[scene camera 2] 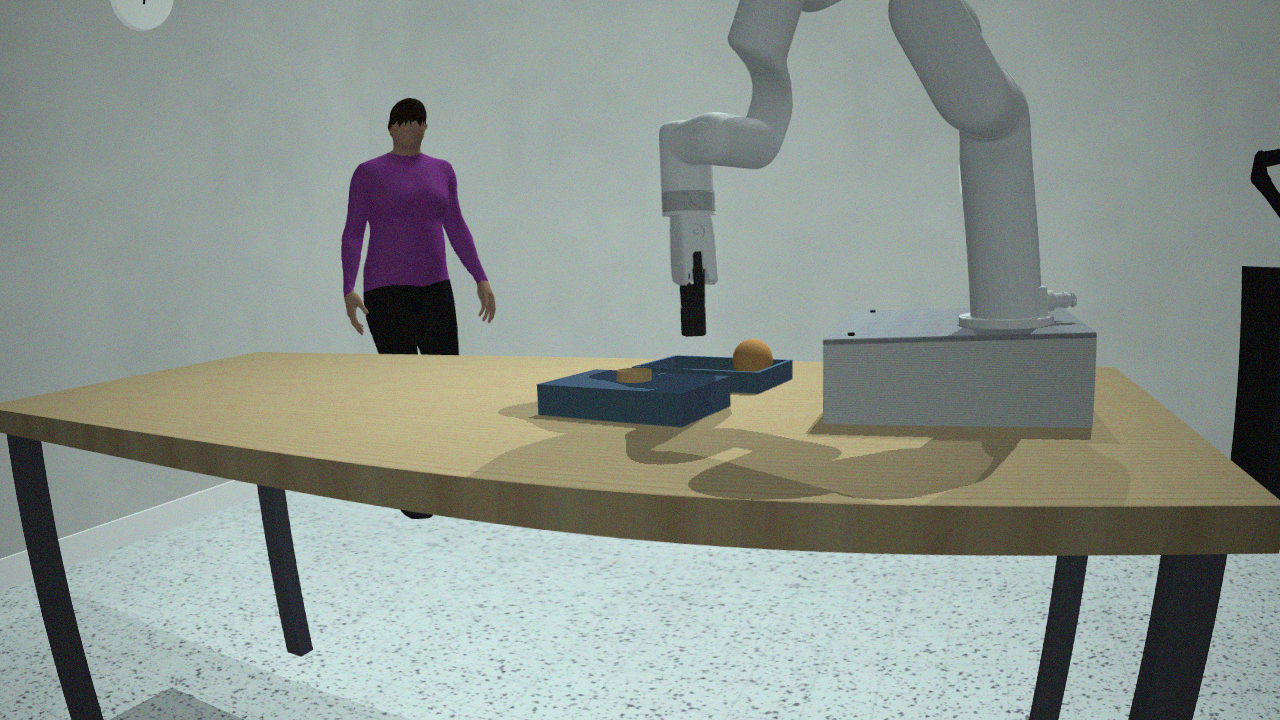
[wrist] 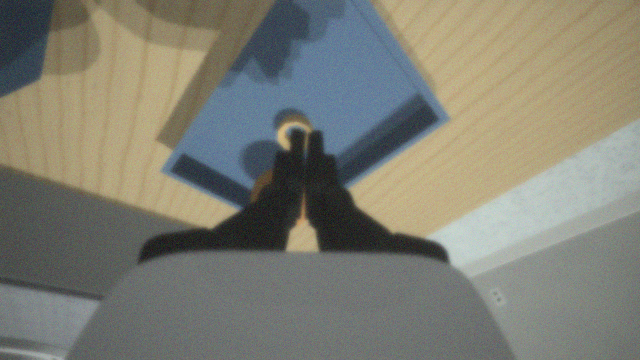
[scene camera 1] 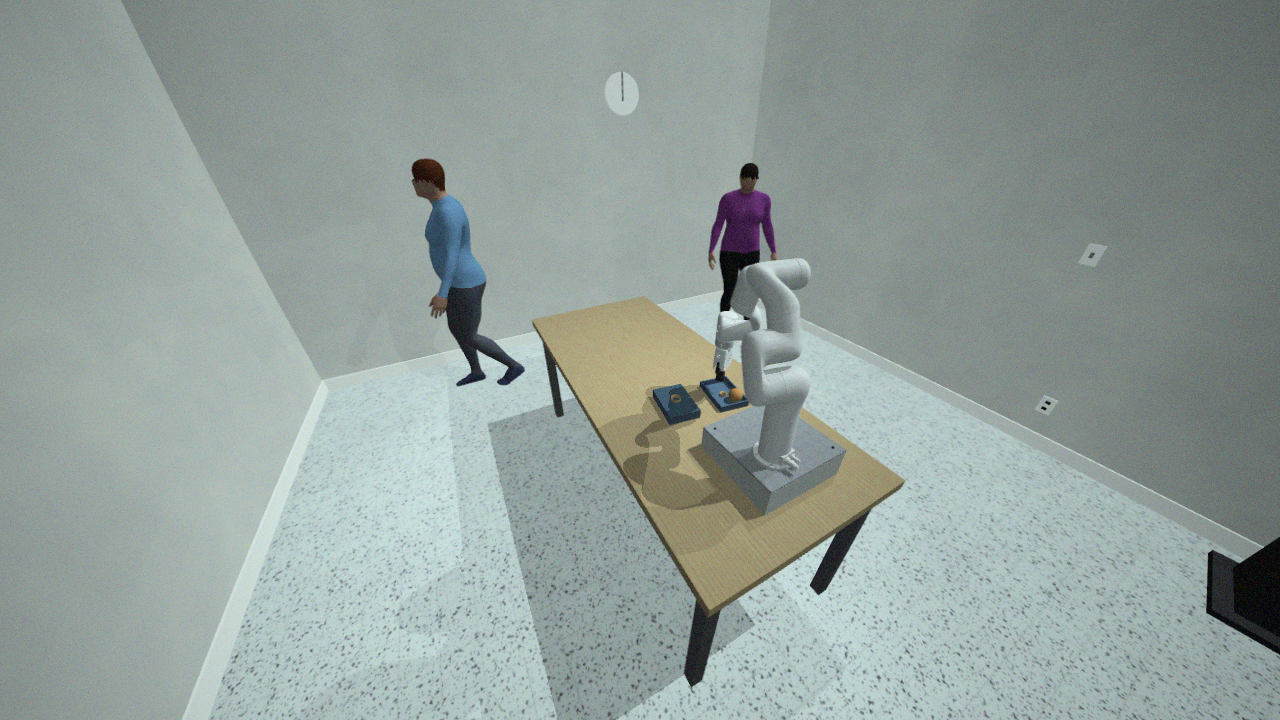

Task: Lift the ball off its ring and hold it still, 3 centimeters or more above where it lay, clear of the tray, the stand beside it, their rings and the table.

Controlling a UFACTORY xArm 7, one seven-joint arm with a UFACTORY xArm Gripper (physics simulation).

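Seen in the pictures: gripper, fingertip midpoint: (scene camera 2: 693,335) (wrist: 304,151) (scene camera 1: 719,380); arm's base at its link origin: (scene camera 2: 1006,323) (wrist: 16,351) (scene camera 1: 773,455).
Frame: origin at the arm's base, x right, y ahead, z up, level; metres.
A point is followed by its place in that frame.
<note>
The orange ball (scene camera 1: 736,394) @(x 0.196, y 0.327, z -0.053 m) (scene camera 2: 752,354) @(x 0.185, y 0.339, z -0.062 m) (wrist: 261,186) @(x 0.187, y 0.355, z -0.064 m) rests in the corner of the blue tray (scene camera 2: 771,378) @(x 0.153, y 0.310, z -0.090 m) (wrist: 360,70) @(x 0.217, y 0.461, z -0.101 m) nearest the robot base; in the wrist view it is mostly hidden behind a finger. The tray's small tan ring (scene camera 1: 723,394) @(x 0.202, y 0.398, z -0.100 m) (wrist: 281,135) @(x 0.187, y 0.391, z -0.091 m) lies near the middle of the tray floor with no ball on it. The blue stand (scene camera 1: 683,412) @(x -0.043, y 0.376, z -0.066 m) (scene camera 2: 608,402) @(x -0.080, y 0.470, z -0.082 m) (wrist: 20,45) @(x 0.030, y 0.383, z -0.084 m) is beside the tray, with its own ring (scene camera 2: 633,376) @(x -0.036, y 0.452, z -0.059 m) on top. My gripper (scene camera 1: 719,376) @(x 0.194, y 0.423, z -0.037 m) (scene camera 2: 693,334) @(x 0.194, y 0.423, z -0.037 m) (wrist: 304,151) @(x 0.194, y 0.423, z -0.037 m) is shut and empty, pointing down above the tray, higher than the ball and to its side.
The grey base block (scene camera 1: 769,488) @(x -0.112, y -0.076, z 0.001 m) (scene camera 2: 957,383) @(x -0.100, y 0.077, z -0.056 m) carries the arm, close to the ball's side of the tray. The tray and stand are on the wooden table (scene camera 1: 617,358) @(x -0.016, y 0.922, z -0.104 m) (scene camera 2: 358,411) @(x -0.073, y 0.816, z -0.104 m). A person in purple (scene camera 1: 744,219) (scene camera 2: 407,223) and one in blue (scene camera 1: 453,246) are beyond the table.
</note>
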